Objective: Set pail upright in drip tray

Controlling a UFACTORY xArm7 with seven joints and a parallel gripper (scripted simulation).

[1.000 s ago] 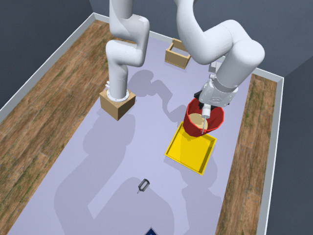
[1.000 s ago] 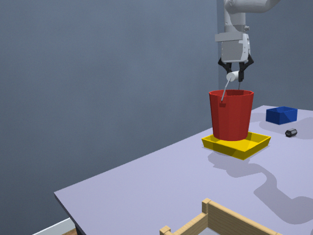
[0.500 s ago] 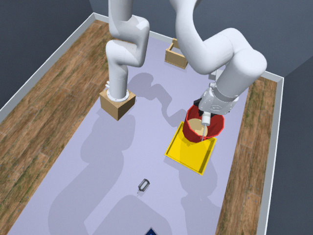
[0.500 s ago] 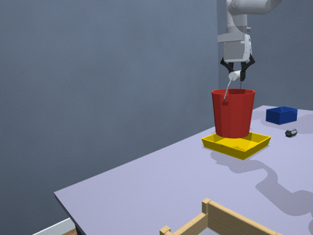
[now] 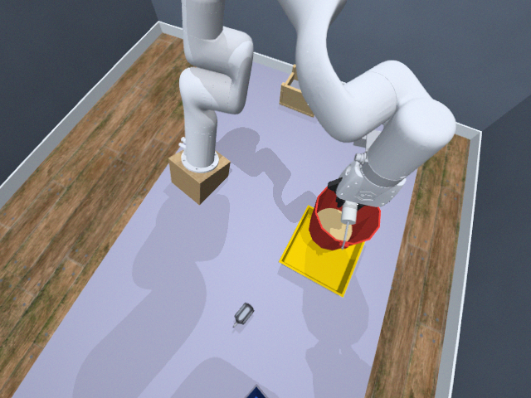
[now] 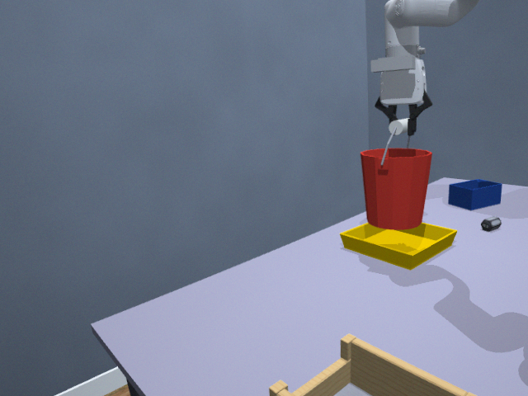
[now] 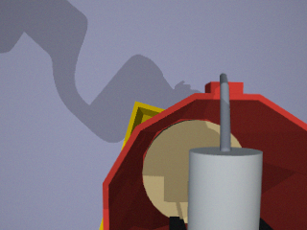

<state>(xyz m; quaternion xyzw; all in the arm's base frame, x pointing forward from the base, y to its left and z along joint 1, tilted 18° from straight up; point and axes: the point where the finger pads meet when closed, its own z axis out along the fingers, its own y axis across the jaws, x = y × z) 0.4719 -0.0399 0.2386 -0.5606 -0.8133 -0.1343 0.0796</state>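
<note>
Now: hand 9 cm above the red pail and 1 cm short of it. The rest, counted from my hand: dark grey object 36 cm to the right, 31 cm below, 7 cm behind; yellow drip tray 31 cm below, 4 cm to the right, 4 cm ahead; pail handle 3 cm below, 1 cm ahead.
</note>
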